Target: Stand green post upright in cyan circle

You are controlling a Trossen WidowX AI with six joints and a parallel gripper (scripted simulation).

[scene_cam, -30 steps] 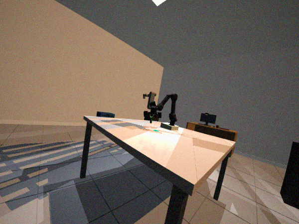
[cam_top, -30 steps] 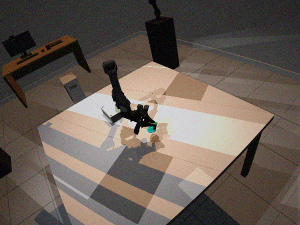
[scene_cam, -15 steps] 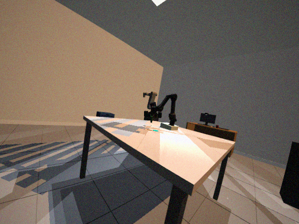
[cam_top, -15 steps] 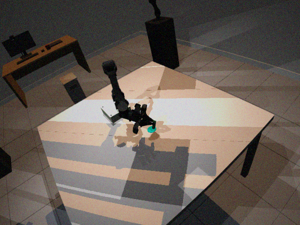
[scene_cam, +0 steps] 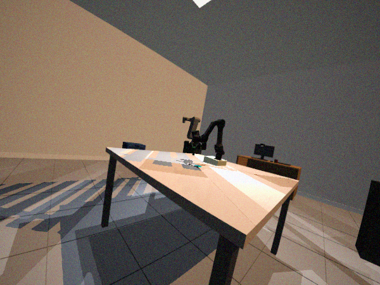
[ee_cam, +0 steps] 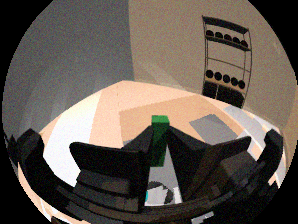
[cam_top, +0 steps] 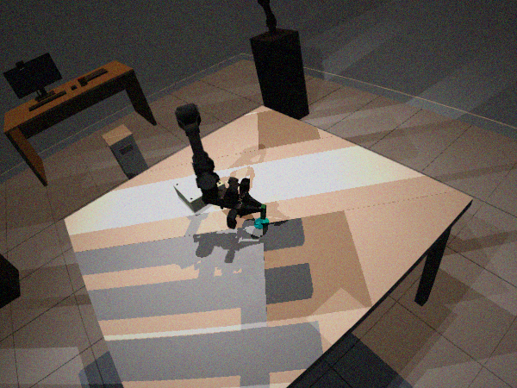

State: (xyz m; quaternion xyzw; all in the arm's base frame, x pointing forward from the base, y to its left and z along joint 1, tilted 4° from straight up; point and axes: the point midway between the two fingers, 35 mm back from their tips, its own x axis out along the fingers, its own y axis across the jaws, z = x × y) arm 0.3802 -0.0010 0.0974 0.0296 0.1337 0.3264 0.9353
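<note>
Now: the cyan circle 7 cm behind my gripper tip, 1 cm to the left of it and 14 cm below it. From my gripper tip the other things lie so: green post: 2 cm below.
</note>
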